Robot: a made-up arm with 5 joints.
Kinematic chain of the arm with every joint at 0, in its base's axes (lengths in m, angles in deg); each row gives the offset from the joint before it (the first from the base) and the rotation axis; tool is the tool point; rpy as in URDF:
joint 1: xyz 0 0 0.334 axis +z
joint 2: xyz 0 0 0 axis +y
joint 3: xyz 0.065 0 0.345 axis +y
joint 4: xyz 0.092 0 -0.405 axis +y
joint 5: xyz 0.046 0 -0.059 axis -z
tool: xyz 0 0 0 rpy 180 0 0
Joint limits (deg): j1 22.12..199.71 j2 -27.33..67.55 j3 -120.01..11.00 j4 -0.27..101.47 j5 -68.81..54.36
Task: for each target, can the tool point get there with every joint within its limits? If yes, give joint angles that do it. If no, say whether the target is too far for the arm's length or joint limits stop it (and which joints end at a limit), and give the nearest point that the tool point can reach.
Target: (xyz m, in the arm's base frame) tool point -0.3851 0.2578 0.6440
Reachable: yes | joints 146.20 -13.03 -64.21 58.46 -35.76
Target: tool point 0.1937 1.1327 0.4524
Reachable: no: too far | nearest point 0.1346 0.7872 0.4163 | short by 0.352 m
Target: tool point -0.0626 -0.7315 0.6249
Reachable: no: joint limits stop it (at a limit: joint 1, joint 2, joint 4) | nearest point -0.3160 -0.1132 0.6215 | short by 0.668 m
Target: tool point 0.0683 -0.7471 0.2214
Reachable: no: joint limits stop it (at a limit: joint 2, joint 3) | nearest point 0.0100 -0.1093 0.2337 | short by 0.641 m
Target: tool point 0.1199 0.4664 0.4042
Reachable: yes | joints 75.58 1.58 -45.29 27.37 -35.24
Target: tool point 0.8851 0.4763 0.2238
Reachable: no: too far | nearest point 0.7028 0.3782 0.2465 | short by 0.208 m
